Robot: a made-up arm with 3 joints. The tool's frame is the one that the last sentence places.
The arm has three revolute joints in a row. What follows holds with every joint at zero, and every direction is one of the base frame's.
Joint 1 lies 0.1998 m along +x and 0.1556 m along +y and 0.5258 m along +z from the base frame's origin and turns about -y.
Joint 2 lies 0.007 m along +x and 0.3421 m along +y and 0.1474 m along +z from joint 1 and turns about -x.
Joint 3 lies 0.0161 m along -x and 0.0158 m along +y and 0.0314 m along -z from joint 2 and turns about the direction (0.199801, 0.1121, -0.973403).
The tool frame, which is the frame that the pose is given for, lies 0.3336 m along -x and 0.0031 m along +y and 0.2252 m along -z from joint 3; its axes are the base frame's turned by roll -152.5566, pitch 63.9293 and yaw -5.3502 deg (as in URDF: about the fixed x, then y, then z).
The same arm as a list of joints. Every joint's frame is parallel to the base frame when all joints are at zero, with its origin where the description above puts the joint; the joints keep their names.
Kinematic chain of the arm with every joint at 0, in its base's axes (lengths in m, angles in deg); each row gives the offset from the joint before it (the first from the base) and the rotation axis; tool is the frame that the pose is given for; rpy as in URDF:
joint 1: xyz 0.1998 0.1556 0.5258 axis -y
joint 2: xyz 0.007 0.3421 0.1474 axis -x
joint 3: xyz -0.0161 0.0158 -0.0314 axis 0.199801 0.1121 -0.973403
tool: xyz -0.3336 0.0031 -0.2252 rpy -152.56 63.93 -5.35

